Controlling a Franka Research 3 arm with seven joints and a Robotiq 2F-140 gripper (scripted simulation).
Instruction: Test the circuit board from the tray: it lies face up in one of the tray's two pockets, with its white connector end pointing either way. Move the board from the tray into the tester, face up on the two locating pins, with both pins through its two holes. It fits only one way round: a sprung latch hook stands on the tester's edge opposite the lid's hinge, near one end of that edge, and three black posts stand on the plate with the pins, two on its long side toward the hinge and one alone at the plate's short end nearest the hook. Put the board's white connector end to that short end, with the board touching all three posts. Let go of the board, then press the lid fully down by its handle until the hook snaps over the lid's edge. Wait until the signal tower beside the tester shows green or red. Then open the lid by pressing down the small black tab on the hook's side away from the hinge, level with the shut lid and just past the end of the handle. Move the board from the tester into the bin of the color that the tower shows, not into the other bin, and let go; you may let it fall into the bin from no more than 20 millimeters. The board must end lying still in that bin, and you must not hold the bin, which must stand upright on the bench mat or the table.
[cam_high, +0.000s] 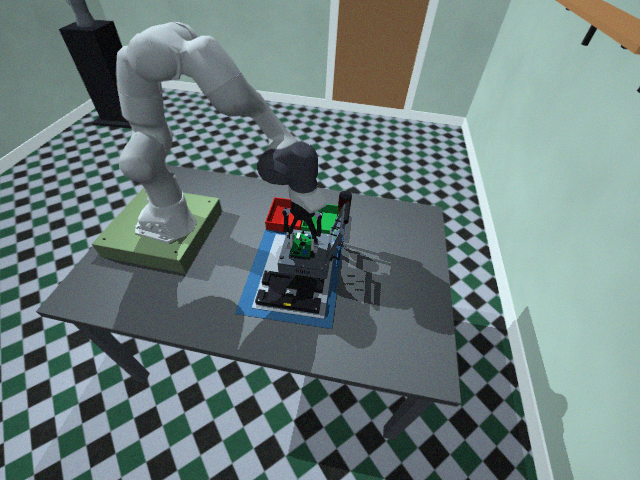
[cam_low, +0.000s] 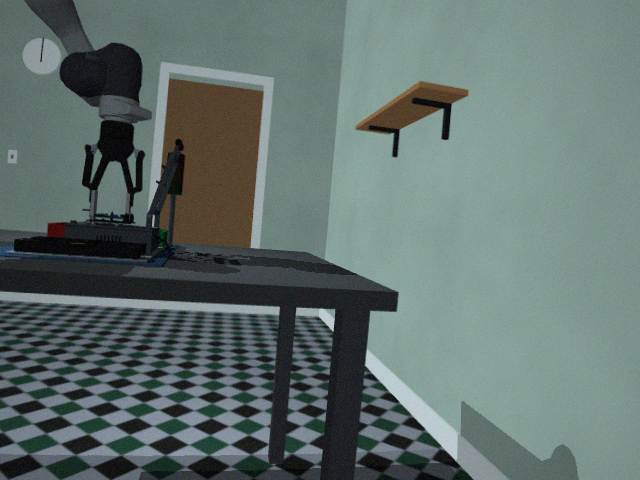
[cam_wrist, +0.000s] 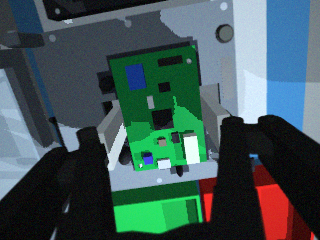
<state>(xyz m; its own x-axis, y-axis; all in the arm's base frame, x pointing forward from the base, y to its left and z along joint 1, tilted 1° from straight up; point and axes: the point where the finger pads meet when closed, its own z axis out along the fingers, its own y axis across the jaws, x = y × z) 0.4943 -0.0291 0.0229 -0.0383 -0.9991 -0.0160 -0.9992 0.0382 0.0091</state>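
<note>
Now: hand 20 mm above the green circuit board. Also, from my hand: tester lid (120 mm ahead, 80 mm above); then tester plate (30 mm below, 10 mm to the left, 10 mm ahead); then black latch hook (60 mm to the left, 60 mm behind, 10 mm below).
</note>
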